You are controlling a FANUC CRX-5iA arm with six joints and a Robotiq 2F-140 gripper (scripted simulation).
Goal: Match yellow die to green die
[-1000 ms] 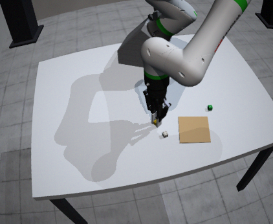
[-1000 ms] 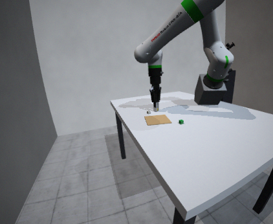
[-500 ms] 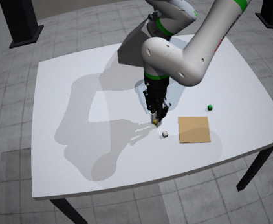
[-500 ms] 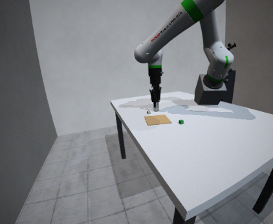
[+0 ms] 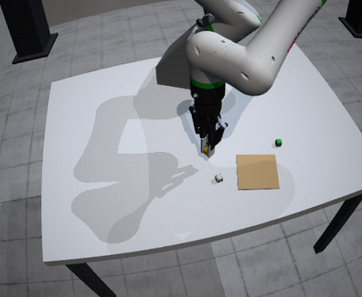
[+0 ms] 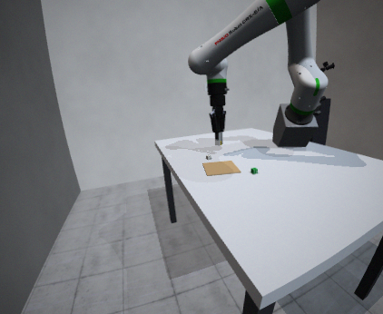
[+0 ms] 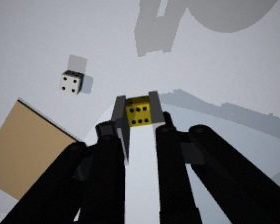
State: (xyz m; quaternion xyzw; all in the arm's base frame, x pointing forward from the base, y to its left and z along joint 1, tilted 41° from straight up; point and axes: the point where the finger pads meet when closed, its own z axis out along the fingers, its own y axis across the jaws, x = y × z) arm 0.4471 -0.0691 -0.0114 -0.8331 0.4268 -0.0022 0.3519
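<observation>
Now: hand 5 cm short of the tan mat, 16 cm to the right of it and 9 cm above it. The rest, counted from my hand: yellow die (2 cm below); then white die (7 cm ahead, 3 cm to the left, 8 cm below); then green die (6 cm behind, 26 cm to the left, 8 cm below).
</observation>
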